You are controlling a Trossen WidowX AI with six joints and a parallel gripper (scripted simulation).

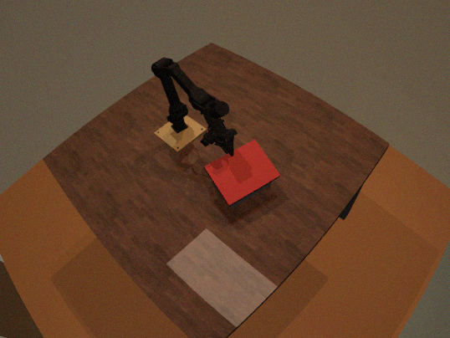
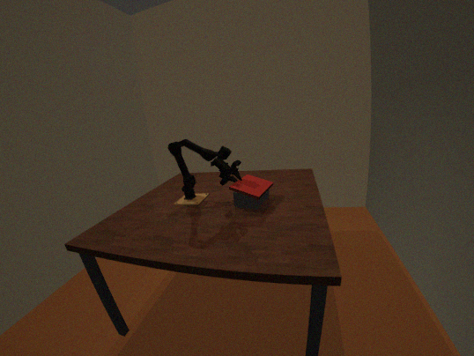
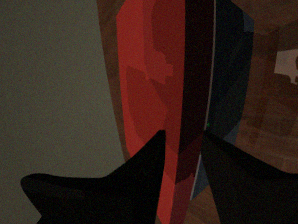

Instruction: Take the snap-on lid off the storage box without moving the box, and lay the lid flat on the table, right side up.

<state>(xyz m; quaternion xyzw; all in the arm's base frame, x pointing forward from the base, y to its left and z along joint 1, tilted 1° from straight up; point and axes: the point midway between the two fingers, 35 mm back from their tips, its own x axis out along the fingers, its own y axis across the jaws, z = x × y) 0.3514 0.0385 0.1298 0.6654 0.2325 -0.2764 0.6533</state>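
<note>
Now: gripper tip 80 mm short of the lid and 10 mm above it. The rest, counted from my gripper tip: storage box 70 mm below, 70 mm ahead.
</note>
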